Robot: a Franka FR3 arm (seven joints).
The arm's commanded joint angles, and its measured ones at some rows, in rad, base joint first. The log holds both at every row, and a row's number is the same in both.
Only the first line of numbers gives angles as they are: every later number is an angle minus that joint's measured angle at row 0.
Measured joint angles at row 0:
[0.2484, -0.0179, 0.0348, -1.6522, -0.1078, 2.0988, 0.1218]
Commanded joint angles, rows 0 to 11:
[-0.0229, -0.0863, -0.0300, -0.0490, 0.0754, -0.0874, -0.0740]
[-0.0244, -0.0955, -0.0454, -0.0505, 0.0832, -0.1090, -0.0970]
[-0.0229, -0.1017, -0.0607, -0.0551, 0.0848, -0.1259, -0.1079]
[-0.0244, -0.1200, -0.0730, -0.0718, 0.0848, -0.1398, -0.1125]
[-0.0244, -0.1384, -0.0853, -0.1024, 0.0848, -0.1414, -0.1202]
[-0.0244, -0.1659, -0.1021, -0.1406, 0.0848, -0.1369, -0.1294]
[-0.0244, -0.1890, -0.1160, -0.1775, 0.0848, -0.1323, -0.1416]
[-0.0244, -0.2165, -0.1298, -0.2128, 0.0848, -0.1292, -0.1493]
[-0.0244, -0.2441, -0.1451, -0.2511, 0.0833, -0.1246, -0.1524]
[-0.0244, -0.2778, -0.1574, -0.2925, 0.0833, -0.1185, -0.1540]
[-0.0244, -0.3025, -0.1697, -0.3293, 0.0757, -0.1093, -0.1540]
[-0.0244, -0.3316, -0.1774, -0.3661, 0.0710, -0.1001, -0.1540]
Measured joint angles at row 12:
[-0.0184, -0.1931, -0.1567, -0.2180, 0.0565, -0.1426, -0.1320]
